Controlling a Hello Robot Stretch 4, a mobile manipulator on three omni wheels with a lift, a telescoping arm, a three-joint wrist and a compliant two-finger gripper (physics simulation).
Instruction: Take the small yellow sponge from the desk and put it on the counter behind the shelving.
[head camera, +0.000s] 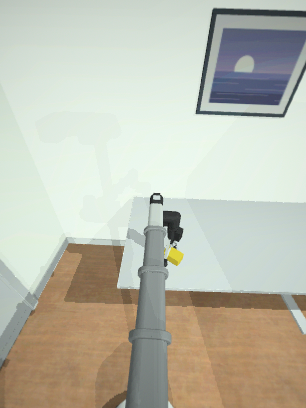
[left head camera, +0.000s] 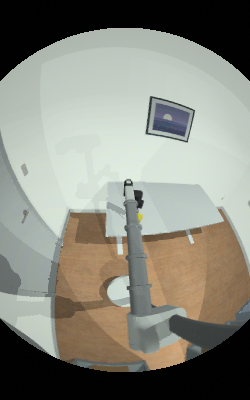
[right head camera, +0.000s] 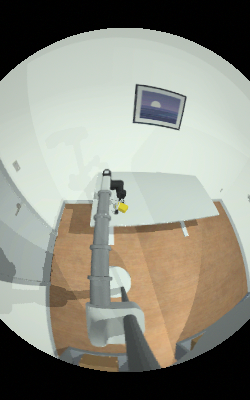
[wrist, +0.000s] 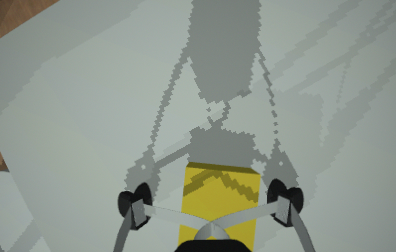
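Seen in the pictures: gripper, fingertip midpoint: (head camera: 169, 256) (right head camera: 119, 207) (wrist: 210, 196); robot's base, link origin: (left head camera: 124, 290) (right head camera: 113, 280).
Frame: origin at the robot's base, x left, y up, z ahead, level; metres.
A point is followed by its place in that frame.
The small yellow sponge (head camera: 175, 256) @[y 0.737, x -0.119, z 0.655 m] (left head camera: 140, 217) @[y 0.736, x -0.143, z 0.649 m] (right head camera: 123, 207) @[y 0.738, x -0.127, z 0.652 m] (wrist: 220, 192) @[y 0.738, x -0.081, z 0.695 m] lies on the pale grey desk (head camera: 250, 240) @[y 0.693, x -0.617, z 0.838 m] (left head camera: 175, 200) @[y 0.692, x -0.637, z 0.908 m] (right head camera: 165, 195) @[y 0.693, x -0.605, z 0.835 m] (wrist: 75, 125) @[y 0.693, x 0.041, z 0.592 m], towards its left end. My gripper (wrist: 210, 196) @[y 0.692, x -0.090, z 0.682 m] is open, low over the desk. In the wrist view its fingertips stand on either side of the sponge, with a gap on each side. The near end of the sponge is hidden by the gripper's body. In the head camera view the arm hides part of the gripper. I cannot make out the counter or the shelving for certain in these views.
My telescoping arm (head camera: 151, 310) @[y 1.107, x 0.000, z 0.248 m] (left head camera: 136, 245) @[y 1.107, x -0.004, z 0.248 m] (right head camera: 101, 240) @[y 1.107, x -0.008, z 0.229 m] reaches out over the floor to the desk. A round white object (left head camera: 119, 291) @[y 0.187, x 0.061, z -0.002 m] (right head camera: 121, 280) @[y 0.187, x -0.096, z 0.014 m] is on the floor below the arm. A framed picture (head camera: 250, 75) @[y 1.531, x -0.486, z 1.290 m] (left head camera: 170, 119) @[y 1.551, x -0.482, z 1.291 m] (right head camera: 159, 106) @[y 1.554, x -0.486, z 1.290 m] hangs on the wall behind the desk.
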